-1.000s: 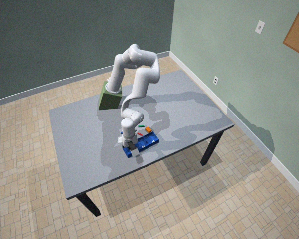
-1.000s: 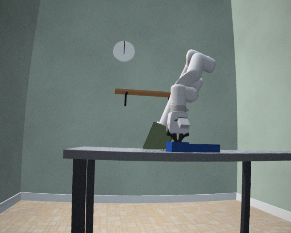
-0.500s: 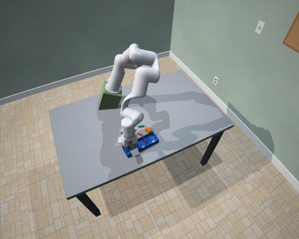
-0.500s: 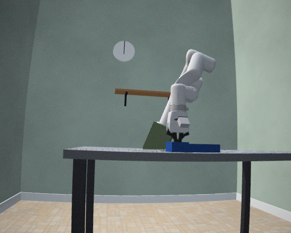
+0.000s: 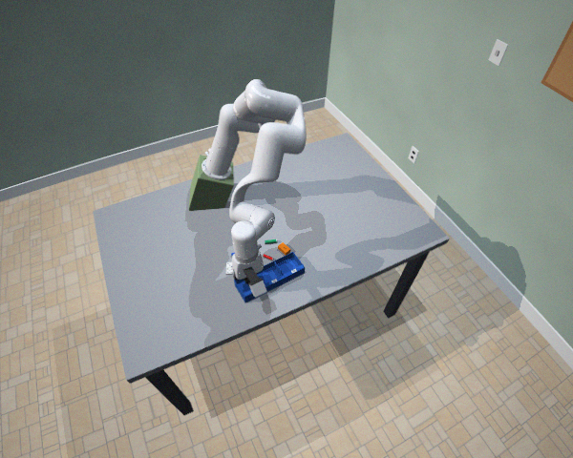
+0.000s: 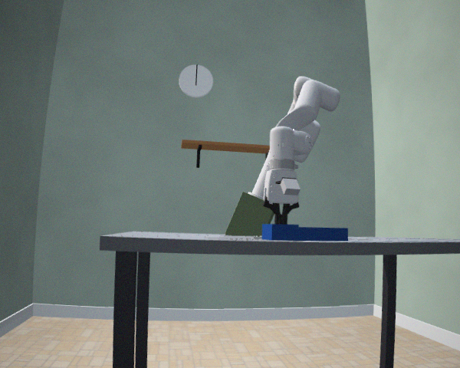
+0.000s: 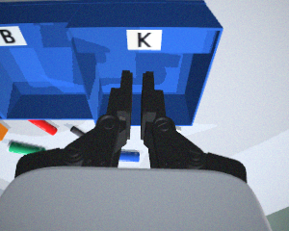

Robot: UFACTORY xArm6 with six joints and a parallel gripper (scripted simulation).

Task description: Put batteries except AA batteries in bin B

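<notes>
Now: the bin 80 mm to the left of my hand, 30 mm below it and 10 mm ahead of it. From my hand the other things lie so: white domino (120 mm behind, 50 mm below, 20 mm to the right); then red battery (130 mm to the left, 70 mm behind, 50 mm below); then black bolt (110 mm behind, 80 mm to the left, 50 mm below).
</notes>
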